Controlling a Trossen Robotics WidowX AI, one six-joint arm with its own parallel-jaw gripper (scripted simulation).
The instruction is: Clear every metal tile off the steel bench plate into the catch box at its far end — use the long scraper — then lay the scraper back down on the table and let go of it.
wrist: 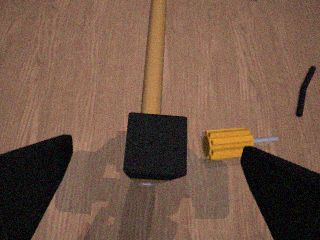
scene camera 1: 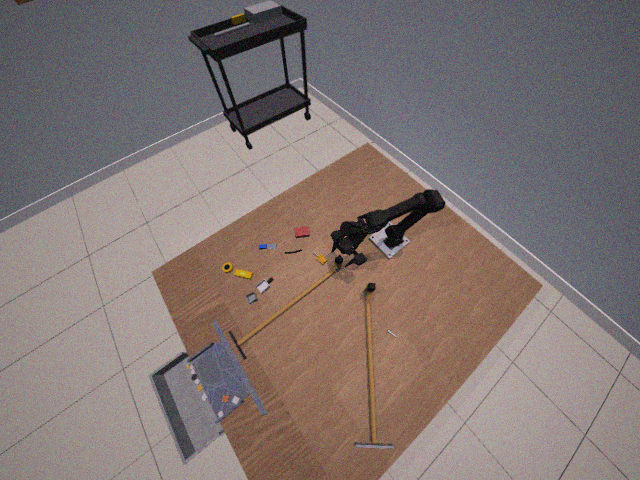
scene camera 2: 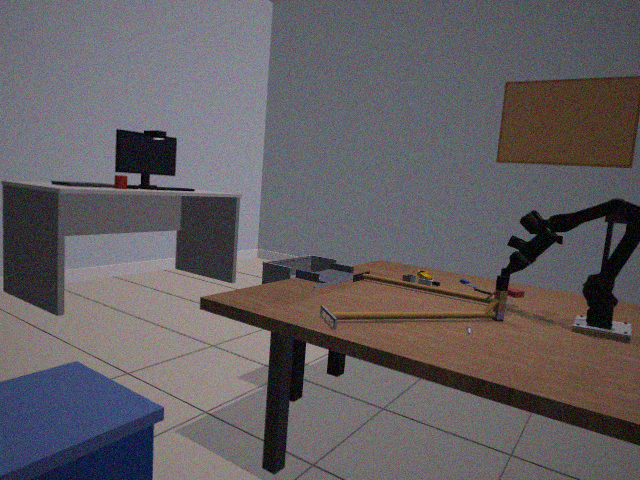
Labels:
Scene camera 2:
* gripper: 505, 273
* long yellow-handled tool: 498, 304
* long scraper: 366, 275

